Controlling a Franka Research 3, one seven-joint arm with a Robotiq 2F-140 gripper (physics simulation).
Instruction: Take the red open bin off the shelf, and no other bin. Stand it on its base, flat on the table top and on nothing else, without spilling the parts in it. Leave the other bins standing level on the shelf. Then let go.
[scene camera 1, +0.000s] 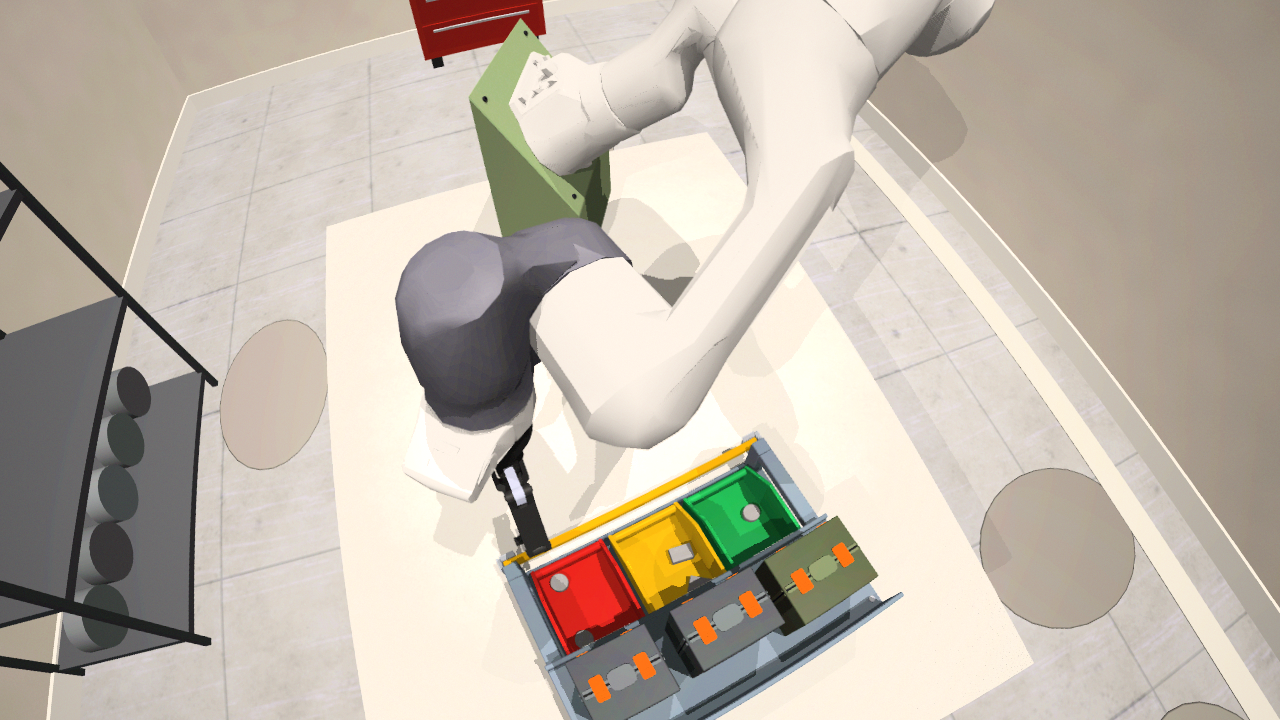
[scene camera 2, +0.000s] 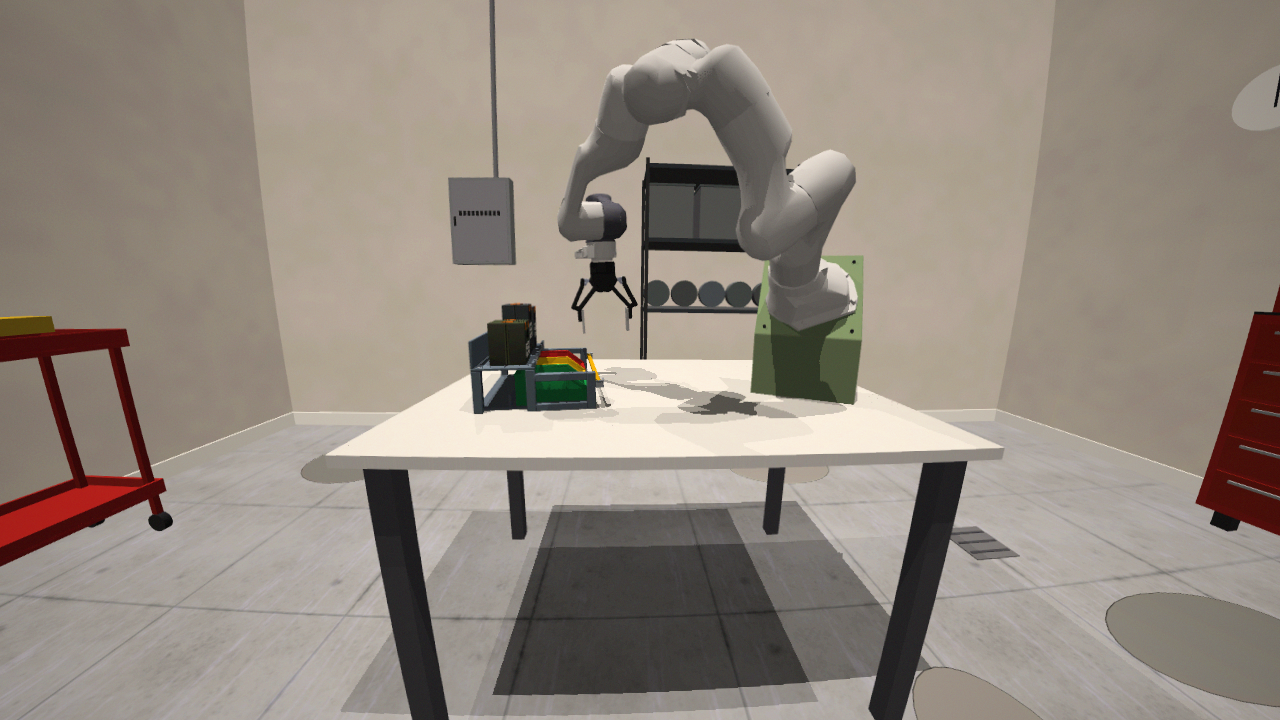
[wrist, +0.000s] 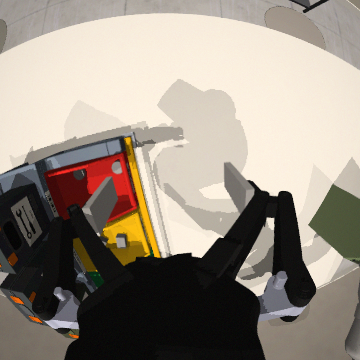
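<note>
The red open bin (scene camera 1: 586, 595) (scene camera 2: 562, 352) (wrist: 122, 189) stands in the end bay of the shelf (scene camera 1: 644, 495) (scene camera 2: 531, 390) (wrist: 90, 151), behind its yellow front rail. Grey round parts lie in it. The yellow bin (scene camera 1: 640, 550) (wrist: 137, 235) stands beside it, and the green bin (scene camera 1: 729, 510) (scene camera 2: 563, 385) (wrist: 94, 279) beyond that. My gripper (scene camera 2: 605, 327) (wrist: 168, 180) is open and empty, pointing down above the shelf's front side. In the wrist view one finger overlaps the red bin and the other is over the table top (scene camera 1: 402, 573) (scene camera 2: 662, 438) (wrist: 150, 65).
Dark cases with orange latches, one (scene camera 1: 623, 677) behind the red bin and others (scene camera 1: 726, 616) (scene camera 1: 820, 569) along the row, stand on the shelf's raised rear level. The arm's green pedestal (scene camera 1: 537, 179) (scene camera 2: 805, 358) (wrist: 340, 220) stands on the table opposite the shelf's front.
</note>
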